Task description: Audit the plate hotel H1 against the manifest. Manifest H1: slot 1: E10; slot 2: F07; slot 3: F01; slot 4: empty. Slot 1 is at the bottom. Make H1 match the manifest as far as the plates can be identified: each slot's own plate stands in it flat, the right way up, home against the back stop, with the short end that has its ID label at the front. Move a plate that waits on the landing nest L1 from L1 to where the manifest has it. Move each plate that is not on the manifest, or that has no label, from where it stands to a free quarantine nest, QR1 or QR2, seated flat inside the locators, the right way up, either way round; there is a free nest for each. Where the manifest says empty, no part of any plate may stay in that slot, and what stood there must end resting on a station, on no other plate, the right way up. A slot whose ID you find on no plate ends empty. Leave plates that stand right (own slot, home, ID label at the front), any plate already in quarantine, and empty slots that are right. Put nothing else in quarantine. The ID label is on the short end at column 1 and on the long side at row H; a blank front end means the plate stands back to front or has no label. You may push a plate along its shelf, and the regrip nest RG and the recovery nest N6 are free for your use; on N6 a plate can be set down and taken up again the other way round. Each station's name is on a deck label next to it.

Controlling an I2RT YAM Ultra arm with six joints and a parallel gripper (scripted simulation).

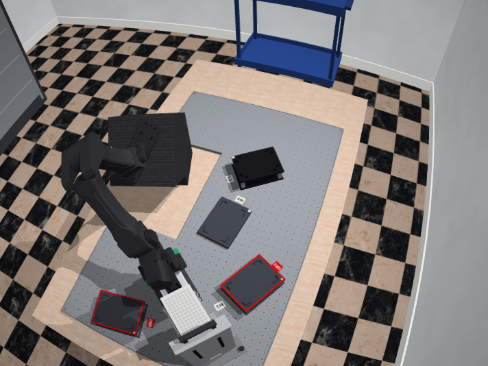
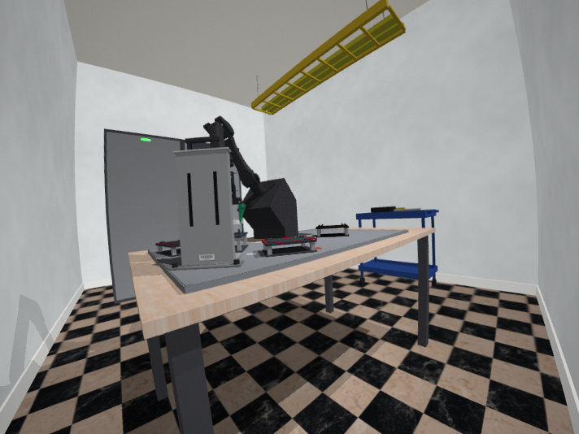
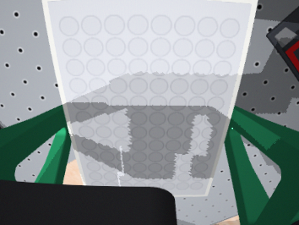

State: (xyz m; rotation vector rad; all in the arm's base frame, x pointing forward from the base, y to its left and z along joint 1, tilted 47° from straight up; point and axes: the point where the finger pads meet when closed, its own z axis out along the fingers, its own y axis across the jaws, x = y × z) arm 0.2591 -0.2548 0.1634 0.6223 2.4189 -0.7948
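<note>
Right now the RG nest is 5 cm below my hand and 1 cm to the right of it. The rest, counted from my hand: red-framed quarantine nest QR1: 24 cm ahead, 10 cm to the left, 7 cm below; then red-framed quarantine nest QR2: 17 cm to the right, 12 cm behind, 7 cm below; then H1 deck label: 16 cm ahead, 11 cm below.
</note>
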